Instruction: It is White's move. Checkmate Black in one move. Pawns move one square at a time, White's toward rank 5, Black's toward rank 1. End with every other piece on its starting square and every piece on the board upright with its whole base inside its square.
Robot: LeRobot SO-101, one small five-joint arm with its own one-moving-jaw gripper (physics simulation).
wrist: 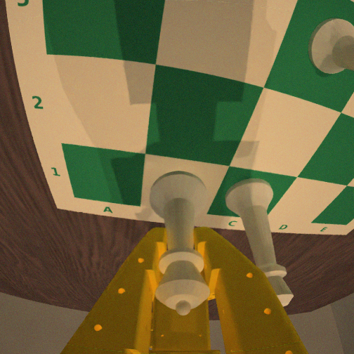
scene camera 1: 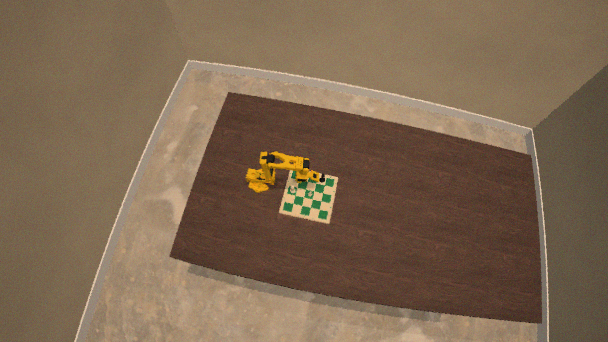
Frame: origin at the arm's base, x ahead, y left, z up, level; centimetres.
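Seen in the pictures: end effector, tool point: [scene camera 1: 298, 178]; arm's base, origin of the base link: [scene camera 1: 264, 182].
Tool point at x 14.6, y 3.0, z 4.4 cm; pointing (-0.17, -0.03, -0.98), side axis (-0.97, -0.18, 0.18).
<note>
Offsets run from my tool point to a thing's middle. Level surfaces: height alone.
My gripper [wrist: 180, 239] is shut on a white queen [wrist: 179, 200] in the wrist view. The queen looks close to upright, with its base over square B1; whether it touches the board is not clear. The white king @(dz -0.7, dx -1.5, dy -4.4 cm) [wrist: 256, 220] [scene camera 1: 292, 189] stands on C1, close beside the right jaw, which hides part of its head. A white pawn @(dz -2.2, dx +6.3, dy -4.6 cm) [wrist: 331, 46] [scene camera 1: 310, 193] stands on C3. The black king @(dz -0.7, dx +10.2, dy +3.2 cm) [scene camera 1: 322, 178] stands near A4 in the scene view, beside the yellow gripper housing. The chessboard @(dz -4.1, dx +6.0, dy -4.7 cm) [scene camera 1: 304, 218] [wrist: 46, 145] lies flat.
The yellow arm [scene camera 1: 285, 161] reaches over the A and B side of the board. Its base [scene camera 1: 257, 182] stands off the rank 1 edge. The dark wooden table @(dz -4.4 cm) [scene camera 1: 425, 215] extends around the board. Gripper shadows fall across B2 and nearby squares.
</note>
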